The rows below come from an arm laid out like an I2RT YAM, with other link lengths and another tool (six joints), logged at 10 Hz.
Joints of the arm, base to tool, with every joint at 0 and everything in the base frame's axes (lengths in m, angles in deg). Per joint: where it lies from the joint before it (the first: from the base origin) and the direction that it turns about. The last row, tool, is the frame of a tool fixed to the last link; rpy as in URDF.
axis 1: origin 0 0 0.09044 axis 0 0 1
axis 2: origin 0.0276 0.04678 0.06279 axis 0 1 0
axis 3: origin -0.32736 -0.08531 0 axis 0 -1 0
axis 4: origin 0.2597 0.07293 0.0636 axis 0 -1 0
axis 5: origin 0.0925 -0.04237 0.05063 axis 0 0 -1
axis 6: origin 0.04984 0 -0.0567 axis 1 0 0
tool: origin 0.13 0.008 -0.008 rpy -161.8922 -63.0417 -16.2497
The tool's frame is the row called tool.
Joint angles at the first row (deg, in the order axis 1, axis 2, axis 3, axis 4, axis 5, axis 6):
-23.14 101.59 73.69 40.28 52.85 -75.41
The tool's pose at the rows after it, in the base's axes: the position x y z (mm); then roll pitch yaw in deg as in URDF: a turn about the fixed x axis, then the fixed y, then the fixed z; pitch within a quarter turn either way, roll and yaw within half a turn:
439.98 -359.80 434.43 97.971 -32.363 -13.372
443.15 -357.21 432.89 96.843 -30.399 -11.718
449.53 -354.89 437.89 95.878 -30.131 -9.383
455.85 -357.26 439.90 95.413 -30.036 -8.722
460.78 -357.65 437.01 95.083 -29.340 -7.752
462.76 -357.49 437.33 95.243 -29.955 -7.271
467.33 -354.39 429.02 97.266 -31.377 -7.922
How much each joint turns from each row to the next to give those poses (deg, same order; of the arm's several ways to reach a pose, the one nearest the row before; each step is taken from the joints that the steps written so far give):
-0.23 0.01 -0.09 0.06 0.53 -0.15
0.18 -0.17 -0.49 0.01 -1.14 -1.82
0.13 -0.03 0.44 0.07 -1.87 -0.77
-0.08 0.97 1.31 0.01 -0.58 -0.46
-0.02 0.52 0.14 0.09 -0.91 -0.40
-0.01 0.11 0.09 0.09 -0.49 0.63
0.55 0.45 -0.07 -0.80 0.60 2.99

